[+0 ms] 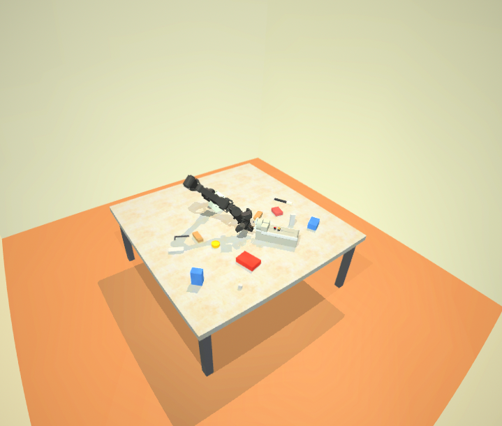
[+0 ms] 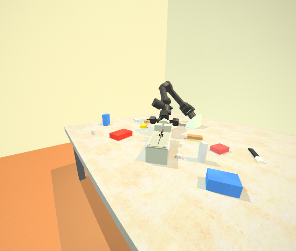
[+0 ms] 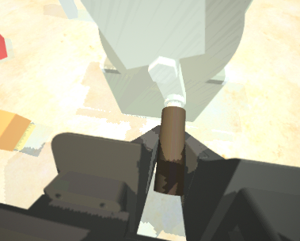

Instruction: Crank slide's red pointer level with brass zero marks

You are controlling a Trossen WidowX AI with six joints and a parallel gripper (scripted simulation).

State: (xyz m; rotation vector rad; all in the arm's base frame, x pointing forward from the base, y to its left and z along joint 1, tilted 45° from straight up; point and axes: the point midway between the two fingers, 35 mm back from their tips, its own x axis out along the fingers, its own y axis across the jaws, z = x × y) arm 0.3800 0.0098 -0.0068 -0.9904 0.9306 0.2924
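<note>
My gripper tip is now 2 cm past the brown crank handle, 1 cm to the left of it and 3 cm below it. From my gripper tip the other things lie so: red pointer (10 cm ahead, 9 cm to the left, 5 cm above); then crank (1 cm behind, 4 cm above); then yellow disc (4 cm behind, 25 cm to the right, 3 cm below).
</note>
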